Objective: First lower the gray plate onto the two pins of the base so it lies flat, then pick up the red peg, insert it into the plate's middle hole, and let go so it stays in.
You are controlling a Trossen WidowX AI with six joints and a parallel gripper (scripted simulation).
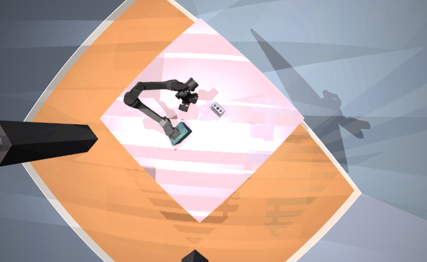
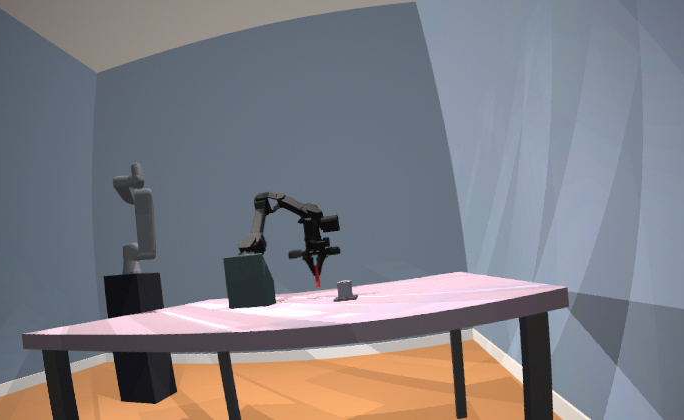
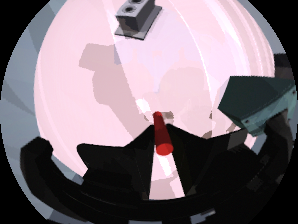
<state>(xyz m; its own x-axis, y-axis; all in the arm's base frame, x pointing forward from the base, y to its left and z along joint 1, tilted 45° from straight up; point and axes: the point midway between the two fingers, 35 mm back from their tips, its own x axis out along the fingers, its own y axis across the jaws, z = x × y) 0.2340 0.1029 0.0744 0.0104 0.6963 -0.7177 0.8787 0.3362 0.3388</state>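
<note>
The gray plate is 180 mm to the right of my gripper tip, 120 mm ahead of it and 40 mm below it. The rest, counted from my gripper tip: dark base: 180 mm to the right, 120 mm ahead, 80 mm below; then red peg: right at my gripper tip.
</note>
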